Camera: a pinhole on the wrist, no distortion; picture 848 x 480 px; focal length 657.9 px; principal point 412.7 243.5 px. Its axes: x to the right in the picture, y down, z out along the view. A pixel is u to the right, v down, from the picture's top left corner.
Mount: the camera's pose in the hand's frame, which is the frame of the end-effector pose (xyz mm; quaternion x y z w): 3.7 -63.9 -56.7 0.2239 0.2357 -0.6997 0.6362
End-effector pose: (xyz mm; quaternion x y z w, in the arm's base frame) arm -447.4 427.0 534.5 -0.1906 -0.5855 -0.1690 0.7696
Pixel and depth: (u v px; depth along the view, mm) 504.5 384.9 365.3
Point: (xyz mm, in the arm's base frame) -755.1 229.7 683.9
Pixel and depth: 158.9 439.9 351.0
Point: -755.2 411.2 735.6
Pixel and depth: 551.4 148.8 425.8
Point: -844.6 200.6 558.0
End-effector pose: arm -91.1 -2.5 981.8 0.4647 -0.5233 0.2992 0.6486
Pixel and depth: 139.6 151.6 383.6
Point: -91.7 -381.7 900.8
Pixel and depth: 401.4 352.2 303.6
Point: 68.0 -273.1 960.9
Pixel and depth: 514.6 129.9 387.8
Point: 103.4 -326.4 816.1
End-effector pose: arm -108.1 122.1 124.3 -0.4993 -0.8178 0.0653 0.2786
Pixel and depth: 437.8 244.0 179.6
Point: -290.6 48.1 126.3
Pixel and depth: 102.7 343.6 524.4
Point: -560.1 194.7 -182.9
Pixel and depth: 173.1 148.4 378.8
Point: -408.2 50.7 -97.0
